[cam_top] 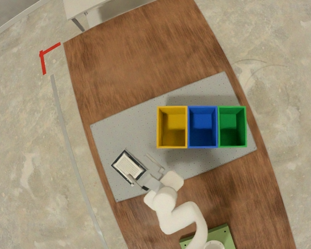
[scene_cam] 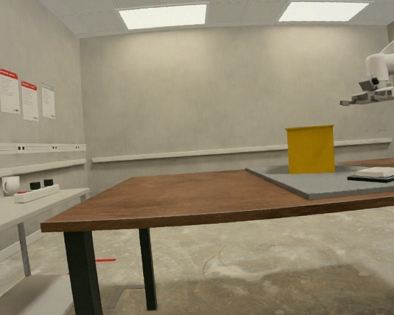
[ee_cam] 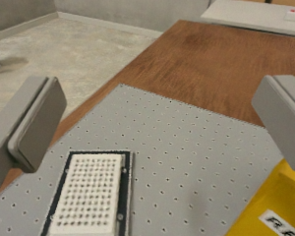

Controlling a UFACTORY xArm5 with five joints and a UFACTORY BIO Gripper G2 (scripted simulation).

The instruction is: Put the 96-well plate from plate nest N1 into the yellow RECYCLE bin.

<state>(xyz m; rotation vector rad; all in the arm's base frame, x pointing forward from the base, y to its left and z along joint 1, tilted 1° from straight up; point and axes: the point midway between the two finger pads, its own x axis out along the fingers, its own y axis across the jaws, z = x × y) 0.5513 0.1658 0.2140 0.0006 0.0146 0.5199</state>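
Right now the white 96-well plate is 2 cm ahead of my hand, 12 cm to the left of it and 23 cm below it. From my hand the other things lie so: black plate nest (2 cm ahead, 12 cm to the left, 25 cm below); blue bin (8 cm ahead, 29 cm to the right, 16 cm below); yellow bin (12 cm ahead, 17 cm to the right, 16 cm below).
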